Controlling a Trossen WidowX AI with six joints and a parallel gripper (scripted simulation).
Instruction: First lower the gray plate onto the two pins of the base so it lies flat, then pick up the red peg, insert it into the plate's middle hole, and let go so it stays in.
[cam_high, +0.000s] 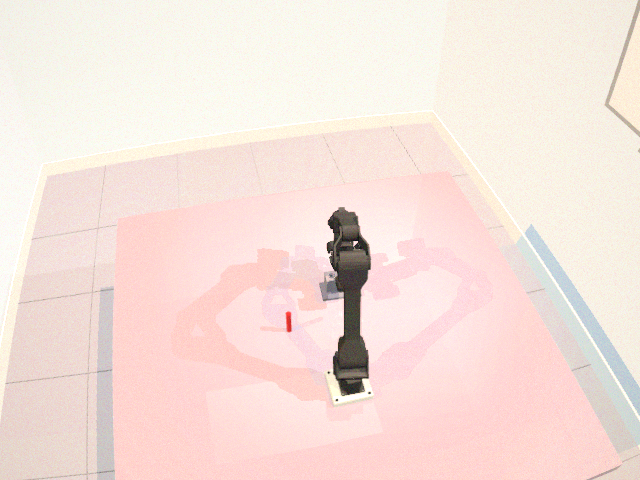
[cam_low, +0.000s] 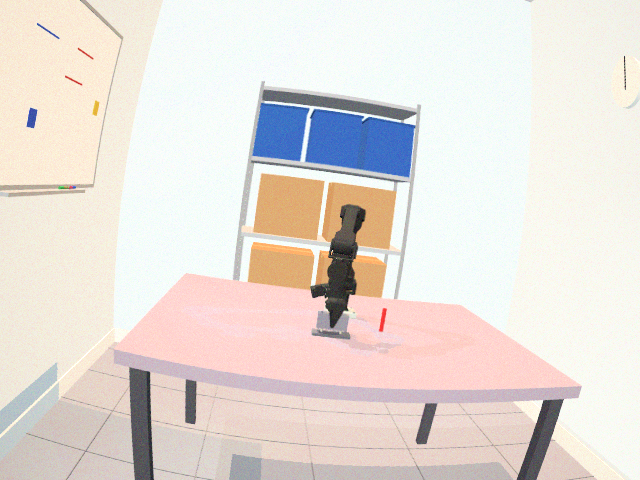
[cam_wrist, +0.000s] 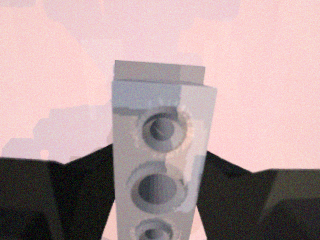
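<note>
My gripper tip is 3 cm below the gray plate. Also, from my gripper tip: flat gray base 2 cm below; then red peg 18 cm to the left, 12 cm behind, 1 cm above.
</note>
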